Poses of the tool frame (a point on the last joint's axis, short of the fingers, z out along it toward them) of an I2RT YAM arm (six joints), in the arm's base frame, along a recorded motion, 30 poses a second.
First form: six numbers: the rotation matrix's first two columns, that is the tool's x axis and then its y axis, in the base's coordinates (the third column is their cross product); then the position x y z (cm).
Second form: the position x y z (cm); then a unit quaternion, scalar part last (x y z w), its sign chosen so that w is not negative. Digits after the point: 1 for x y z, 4 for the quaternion.
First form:
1: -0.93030 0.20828 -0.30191 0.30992 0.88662 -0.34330 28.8 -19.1 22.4
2: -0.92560 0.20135 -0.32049 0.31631 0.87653 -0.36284 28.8 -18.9 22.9
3: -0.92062 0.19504 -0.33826 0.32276 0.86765 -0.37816 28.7 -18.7 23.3
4: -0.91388 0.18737 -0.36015 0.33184 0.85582 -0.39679 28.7 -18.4 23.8
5: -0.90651 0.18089 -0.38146 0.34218 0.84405 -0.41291 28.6 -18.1 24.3
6: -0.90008 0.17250 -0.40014 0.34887 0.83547 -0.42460 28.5 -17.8 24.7
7: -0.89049 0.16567 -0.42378 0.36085 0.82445 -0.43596 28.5 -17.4 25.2
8: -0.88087 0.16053 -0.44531 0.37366 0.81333 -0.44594 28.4 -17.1 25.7
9: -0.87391 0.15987 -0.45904 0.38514 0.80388 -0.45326 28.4 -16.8 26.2
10: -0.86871 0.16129 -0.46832 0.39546 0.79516 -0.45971 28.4 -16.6 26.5
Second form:
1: 28.8 -19.1 22.4 0.1346 0.9626 -0.1964 0.1294
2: 28.8 -18.9 22.9 0.1350 0.9588 -0.2086 0.1378
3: 28.7 -18.7 23.3 0.1355 0.9552 -0.2187 0.1460
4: 28.7 -18.4 23.8 0.1366 0.9505 -0.2312 0.1562
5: 28.6 -18.1 24.3 0.1383 0.9457 -0.2426 0.1662
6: 28.5 -17.8 24.7 0.1384 0.9418 -0.2512 0.1755
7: 28.5 -17.4 25.2 0.1405 0.9366 -0.2608 0.1871
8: 28.4 -17.1 25.7 0.1434 0.9315 -0.2698 0.1975
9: 28.4 -16.8 26.2 0.1469 0.9276 -0.2766 0.2036
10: 28.4 -16.6 26.5 0.1506 0.9244 -0.2824 0.2073
